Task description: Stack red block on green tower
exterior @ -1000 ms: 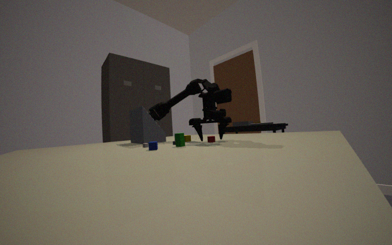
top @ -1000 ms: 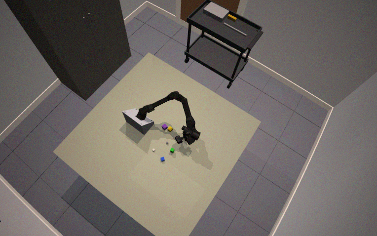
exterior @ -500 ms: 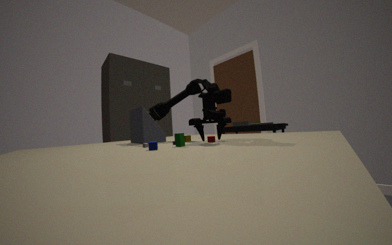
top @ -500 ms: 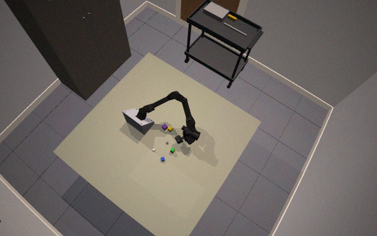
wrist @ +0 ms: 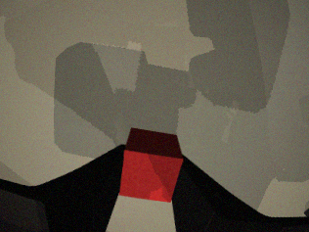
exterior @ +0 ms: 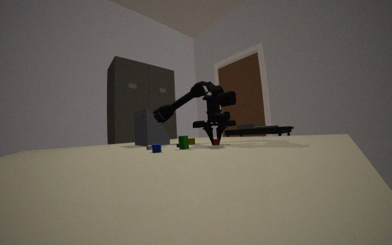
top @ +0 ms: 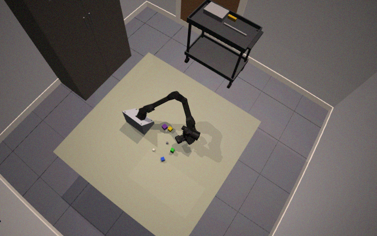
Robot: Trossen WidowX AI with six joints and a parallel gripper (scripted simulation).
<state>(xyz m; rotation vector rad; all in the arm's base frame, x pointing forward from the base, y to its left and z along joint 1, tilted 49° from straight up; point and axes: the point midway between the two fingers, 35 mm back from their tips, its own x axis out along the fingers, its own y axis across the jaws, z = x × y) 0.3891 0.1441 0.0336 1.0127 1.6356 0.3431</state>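
The blue block is 5 cm behind my gripper tip, 26 cm to the right of it and 1 cm above it. From my gripper tip the other things lie so: red block: 1 cm above; purple block: 21 cm behind, 3 cm to the right, 1 cm above; yellow block: 16 cm behind, 1 cm to the right, 1 cm above.
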